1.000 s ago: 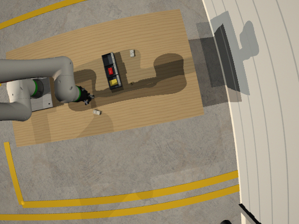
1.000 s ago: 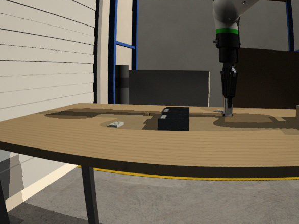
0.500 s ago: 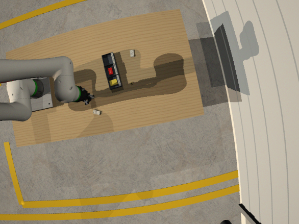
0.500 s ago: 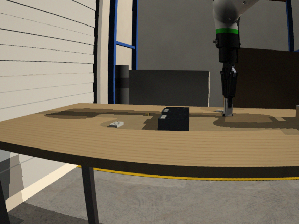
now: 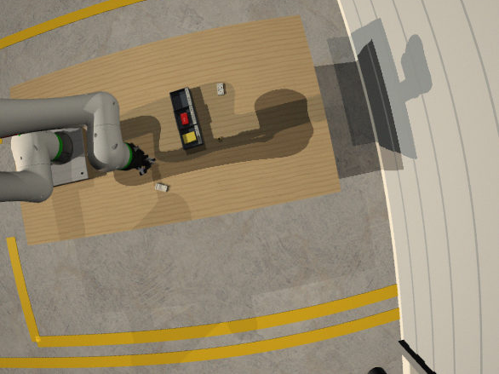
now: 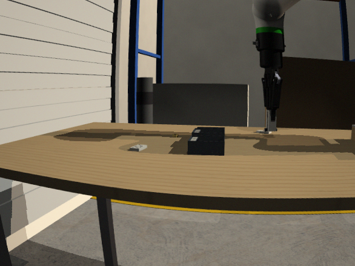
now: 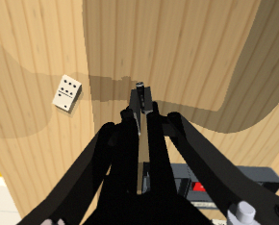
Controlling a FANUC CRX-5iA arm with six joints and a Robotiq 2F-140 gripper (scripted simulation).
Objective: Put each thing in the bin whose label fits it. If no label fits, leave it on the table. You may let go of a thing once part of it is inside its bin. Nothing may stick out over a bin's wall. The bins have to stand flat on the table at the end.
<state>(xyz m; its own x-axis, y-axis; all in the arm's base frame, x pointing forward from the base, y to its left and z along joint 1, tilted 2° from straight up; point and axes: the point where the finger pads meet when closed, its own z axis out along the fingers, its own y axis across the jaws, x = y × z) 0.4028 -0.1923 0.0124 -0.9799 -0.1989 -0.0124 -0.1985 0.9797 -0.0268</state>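
Now: the black three-part bin 190 mm ahead of my hand, 130 mm to the left of it and 40 mm below it. Also, from my hand: yellow pad 180 mm ahead, 50 mm to the left, 40 mm below; then black piece 30 mm below; then red battery 190 mm ahead, 140 mm to the left, 40 mm below.
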